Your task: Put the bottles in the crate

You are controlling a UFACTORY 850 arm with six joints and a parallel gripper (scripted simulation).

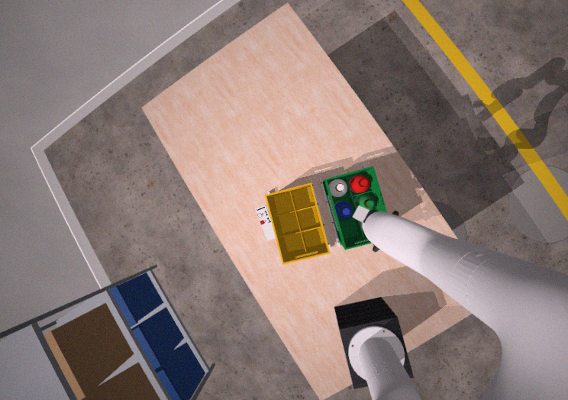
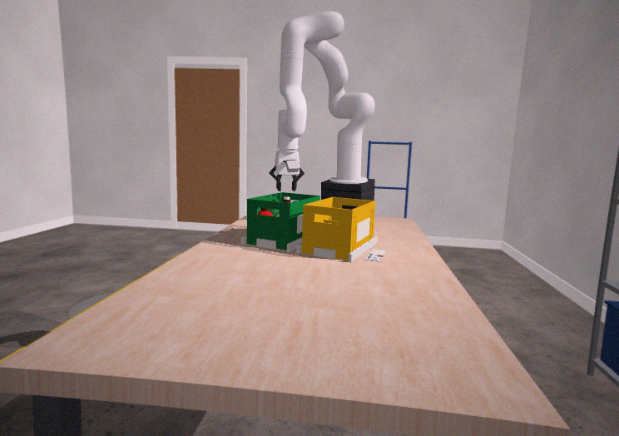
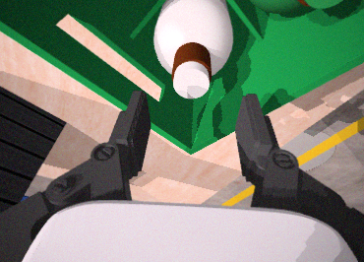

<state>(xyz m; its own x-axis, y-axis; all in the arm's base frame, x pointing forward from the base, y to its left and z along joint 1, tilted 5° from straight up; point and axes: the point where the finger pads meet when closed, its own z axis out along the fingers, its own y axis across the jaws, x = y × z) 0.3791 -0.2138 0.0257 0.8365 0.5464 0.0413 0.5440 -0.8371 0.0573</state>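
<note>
Now: the green bottle 90 mm ahead of my hand, 20 mm to the right of it and 120 mm below it. The rest, counted from my hand: blue-label bottle 100 mm ahead, 70 mm to the left, 120 mm below; then red-label bottle 170 mm ahead, 40 mm to the right, 120 mm below; then green crate 90 mm ahead, 30 mm to the left, 120 mm below.
</note>
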